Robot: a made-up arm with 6 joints.
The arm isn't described. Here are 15 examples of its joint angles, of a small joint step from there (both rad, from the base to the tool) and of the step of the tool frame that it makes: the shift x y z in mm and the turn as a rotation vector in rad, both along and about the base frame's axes.
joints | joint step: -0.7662 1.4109 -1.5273 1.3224 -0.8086 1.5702 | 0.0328 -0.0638 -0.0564 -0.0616 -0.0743 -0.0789
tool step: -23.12 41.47 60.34 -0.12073 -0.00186 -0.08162
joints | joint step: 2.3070 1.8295 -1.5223 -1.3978 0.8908 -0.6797 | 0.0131 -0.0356 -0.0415 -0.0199 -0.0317 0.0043
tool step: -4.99 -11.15 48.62 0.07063 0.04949 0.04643
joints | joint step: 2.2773 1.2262 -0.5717 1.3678 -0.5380 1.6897 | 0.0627 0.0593 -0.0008 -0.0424 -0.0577 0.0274
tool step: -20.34 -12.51 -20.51 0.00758 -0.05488 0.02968
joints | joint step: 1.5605 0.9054 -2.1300 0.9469 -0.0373 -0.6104 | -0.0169 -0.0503 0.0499 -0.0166 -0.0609 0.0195
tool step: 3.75 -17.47 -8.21 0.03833 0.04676 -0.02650
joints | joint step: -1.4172 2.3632 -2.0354 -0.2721 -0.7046 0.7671 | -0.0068 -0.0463 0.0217 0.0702 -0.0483 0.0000
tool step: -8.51 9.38 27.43 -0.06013 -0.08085 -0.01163
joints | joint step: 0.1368 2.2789 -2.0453 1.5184 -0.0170 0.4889 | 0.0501 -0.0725 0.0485 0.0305 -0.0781 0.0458
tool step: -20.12 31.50 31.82 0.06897 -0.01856 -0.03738
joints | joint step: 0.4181 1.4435 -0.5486 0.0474 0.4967 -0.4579 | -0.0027 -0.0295 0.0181 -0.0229 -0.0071 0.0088
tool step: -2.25 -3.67 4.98 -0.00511 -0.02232 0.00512
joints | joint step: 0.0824 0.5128 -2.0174 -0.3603 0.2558 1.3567 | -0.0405 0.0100 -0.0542 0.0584 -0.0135 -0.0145
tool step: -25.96 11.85 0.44 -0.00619 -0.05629 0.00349
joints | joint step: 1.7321 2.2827 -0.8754 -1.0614 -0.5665 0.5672 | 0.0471 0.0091 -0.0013 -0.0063 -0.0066 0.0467
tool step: -21.91 -5.61 -3.23 -0.03087 0.02018 0.01947
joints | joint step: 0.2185 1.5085 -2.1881 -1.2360 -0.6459 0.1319 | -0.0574 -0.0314 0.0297 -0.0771 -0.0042 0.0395
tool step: -7.27 -19.95 -0.16 -0.04347 0.01190 -0.08116
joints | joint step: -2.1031 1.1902 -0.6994 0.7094 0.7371 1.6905 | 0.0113 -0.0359 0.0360 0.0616 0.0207 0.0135
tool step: 13.66 4.68 -1.60 -0.01582 -0.07013 -0.01018
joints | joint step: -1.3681 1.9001 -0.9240 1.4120 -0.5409 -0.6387 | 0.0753 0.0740 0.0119 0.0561 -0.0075 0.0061
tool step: 34.72 23.78 -40.59 0.08677 -0.01058 0.02183
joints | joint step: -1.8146 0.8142 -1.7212 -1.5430 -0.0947 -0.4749 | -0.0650 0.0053 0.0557 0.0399 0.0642 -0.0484
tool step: -19.34 -25.94 -14.19 0.04563 -0.06282 -0.10855
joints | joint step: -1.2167 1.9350 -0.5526 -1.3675 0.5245 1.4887 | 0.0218 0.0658 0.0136 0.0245 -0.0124 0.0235
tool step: -0.41 26.33 -25.35 0.06814 0.00478 -0.01964
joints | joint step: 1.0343 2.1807 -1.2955 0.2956 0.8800 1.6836 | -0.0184 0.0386 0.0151 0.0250 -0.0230 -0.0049
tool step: 1.41 -15.78 -27.26 -0.01981 0.02643 -0.03675
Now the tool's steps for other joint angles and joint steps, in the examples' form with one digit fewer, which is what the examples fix.
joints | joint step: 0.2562 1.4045 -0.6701 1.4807 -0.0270 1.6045 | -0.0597 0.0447 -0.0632 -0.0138 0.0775 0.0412
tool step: 24.3 -19.0 7.5 0.0685 0.0050 -0.0141
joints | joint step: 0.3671 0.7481 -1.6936 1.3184 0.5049 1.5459 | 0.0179 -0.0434 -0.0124 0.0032 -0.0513 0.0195
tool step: -35.9 -17.7 6.9 0.0734 -0.0353 0.0104
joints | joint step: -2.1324 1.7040 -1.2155 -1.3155 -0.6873 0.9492 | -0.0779 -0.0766 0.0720 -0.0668 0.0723 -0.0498
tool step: -31.2 45.3 4.2 0.0574 0.1159 -0.1076
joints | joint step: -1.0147 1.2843 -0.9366 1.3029 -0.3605 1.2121 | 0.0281 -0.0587 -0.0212 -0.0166 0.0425 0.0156
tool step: 9.5 16.4 40.5 -0.0577 -0.0458 0.0698
